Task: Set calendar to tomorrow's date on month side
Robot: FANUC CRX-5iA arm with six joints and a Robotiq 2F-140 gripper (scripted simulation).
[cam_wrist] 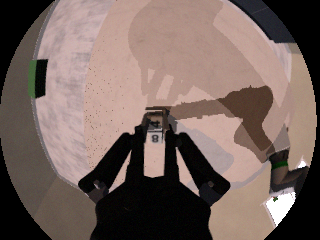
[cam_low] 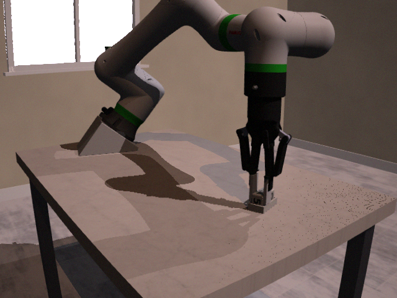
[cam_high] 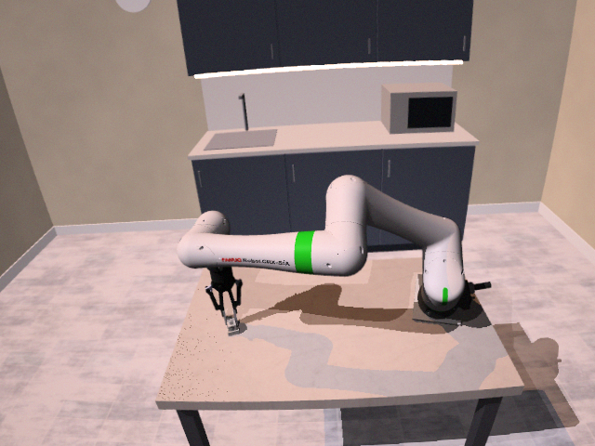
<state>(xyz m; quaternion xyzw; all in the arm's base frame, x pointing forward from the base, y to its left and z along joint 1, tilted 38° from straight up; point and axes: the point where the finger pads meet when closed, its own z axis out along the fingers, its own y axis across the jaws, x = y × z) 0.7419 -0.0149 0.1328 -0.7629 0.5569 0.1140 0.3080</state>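
Right now the wooden calendar tray is 4 cm below my hand, 2 cm to the left of it and 1 cm behind it.
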